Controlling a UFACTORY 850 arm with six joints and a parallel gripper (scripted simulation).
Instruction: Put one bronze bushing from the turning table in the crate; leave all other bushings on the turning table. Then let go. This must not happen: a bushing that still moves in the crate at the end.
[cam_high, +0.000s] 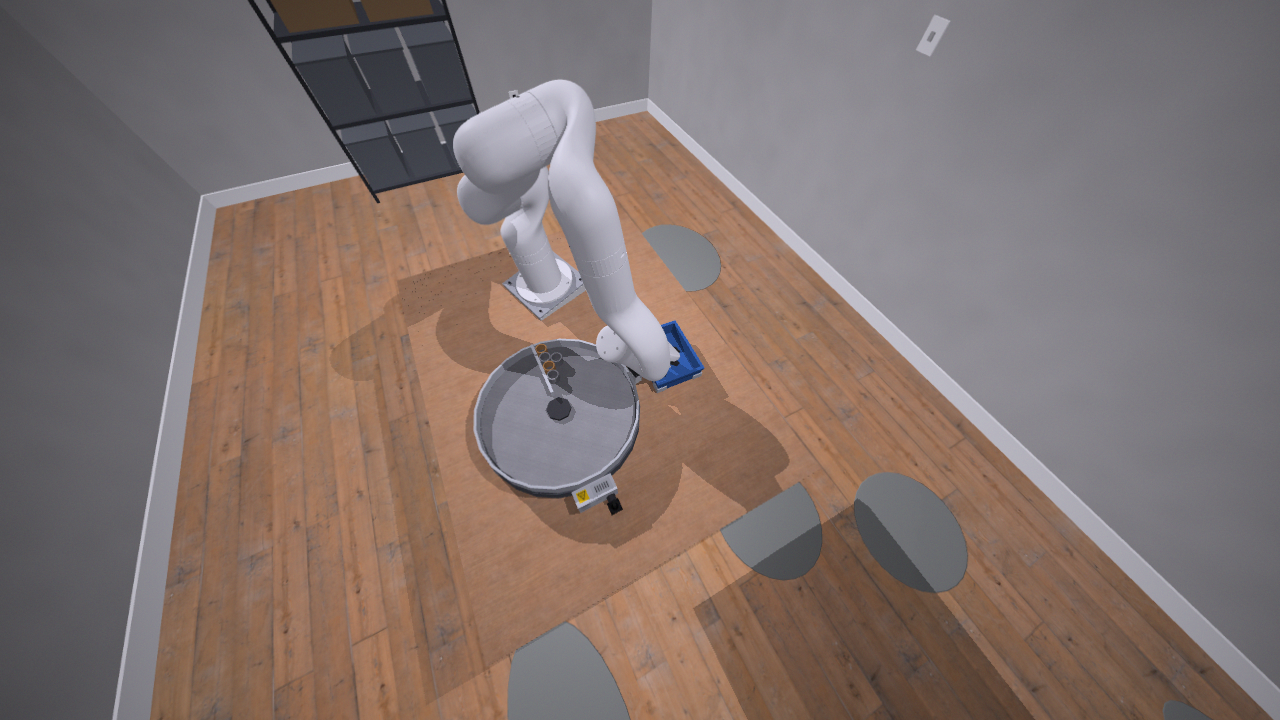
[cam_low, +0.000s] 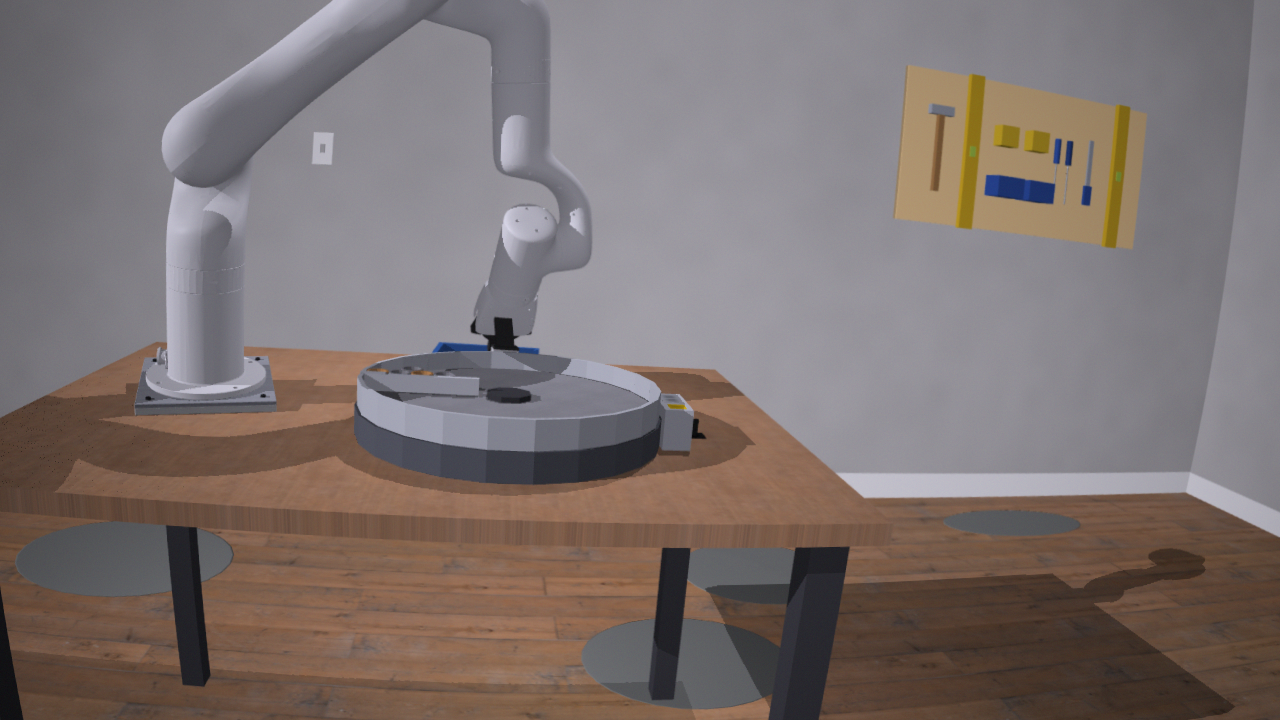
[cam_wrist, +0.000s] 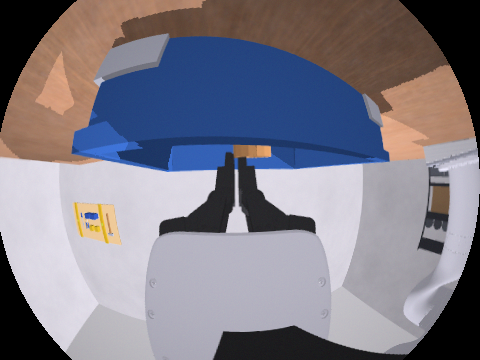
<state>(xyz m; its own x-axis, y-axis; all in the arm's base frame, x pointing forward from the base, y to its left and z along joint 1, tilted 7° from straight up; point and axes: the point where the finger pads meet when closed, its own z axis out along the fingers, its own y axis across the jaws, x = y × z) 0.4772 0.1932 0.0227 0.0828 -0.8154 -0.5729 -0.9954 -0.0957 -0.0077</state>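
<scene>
Now: the blue crate 20 mm behind my hand and 40 mm below it. Round my hand: turning table (10 mm behind, 360 mm to the right, 10 mm below).
</scene>
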